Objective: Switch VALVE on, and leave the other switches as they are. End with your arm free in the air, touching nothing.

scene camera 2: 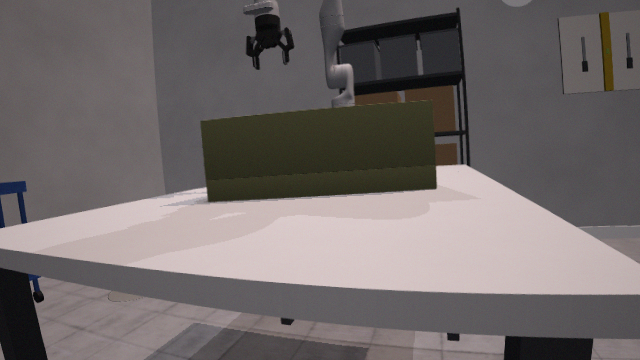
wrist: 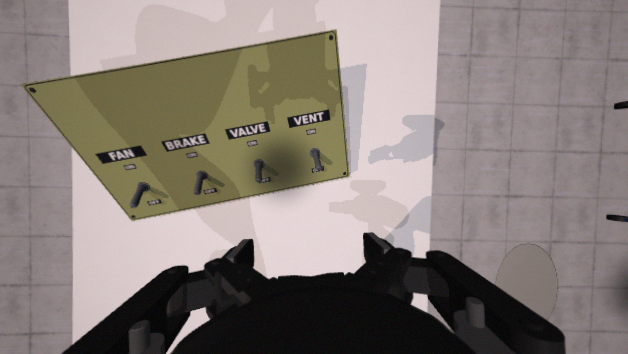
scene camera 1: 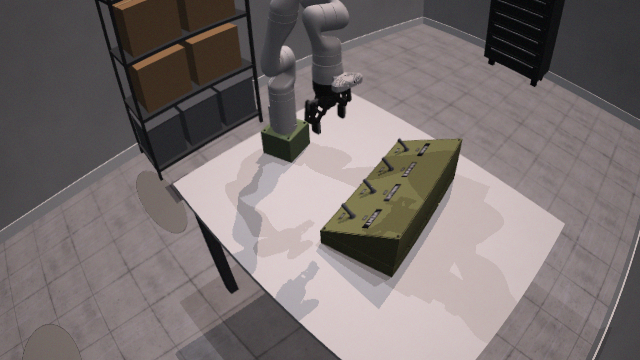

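A green sloped switch box stands on the white table. Its VALVE lever is third from the left in the wrist view, between BRAKE and VENT, and its tip leans toward OFF. The FAN lever, BRAKE lever and VENT lever also lean toward OFF. My gripper is open and empty, pointing down in the air on the lever side of the box, above its height and touching nothing.
The arm's base stands on a small green block at the table's back edge. Behind it is a shelf rack with boxes. A black drawer cabinet stands on the floor beyond the table.
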